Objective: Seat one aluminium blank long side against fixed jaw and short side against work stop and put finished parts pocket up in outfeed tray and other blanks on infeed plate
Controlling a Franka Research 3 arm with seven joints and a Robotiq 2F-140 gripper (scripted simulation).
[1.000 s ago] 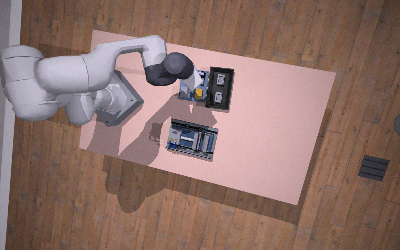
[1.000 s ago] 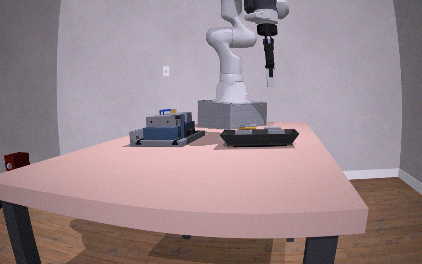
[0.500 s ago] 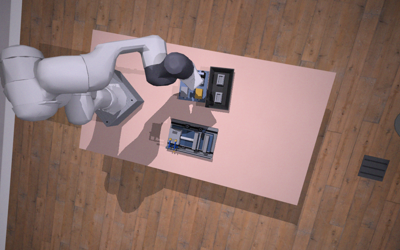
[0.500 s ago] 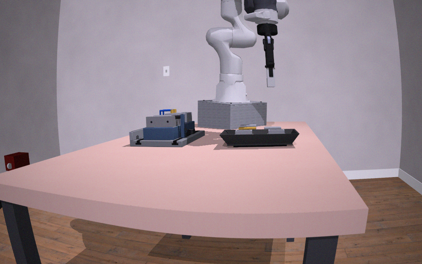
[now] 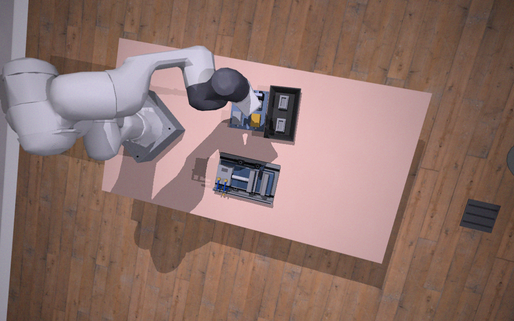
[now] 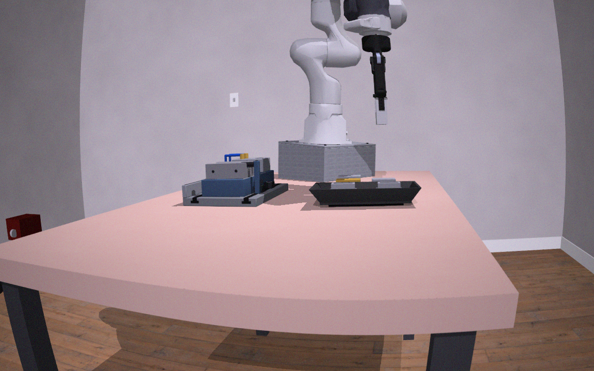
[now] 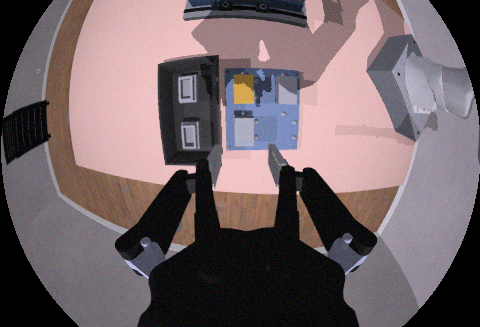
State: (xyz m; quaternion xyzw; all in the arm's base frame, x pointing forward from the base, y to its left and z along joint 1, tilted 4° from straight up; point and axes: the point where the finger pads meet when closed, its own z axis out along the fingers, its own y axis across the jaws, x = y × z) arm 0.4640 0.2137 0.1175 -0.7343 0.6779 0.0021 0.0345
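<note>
Now: hand 180 mm above the aluminium blank. The rest, counted from my hand: cylinder: 370 mm to the right, 130 mm below, 80 mm behind; brass blank: 180 mm below, 90 mm to the right, 10 mm ahead; vise: 370 mm to the right, 170 mm below, 20 mm ahead.
</note>
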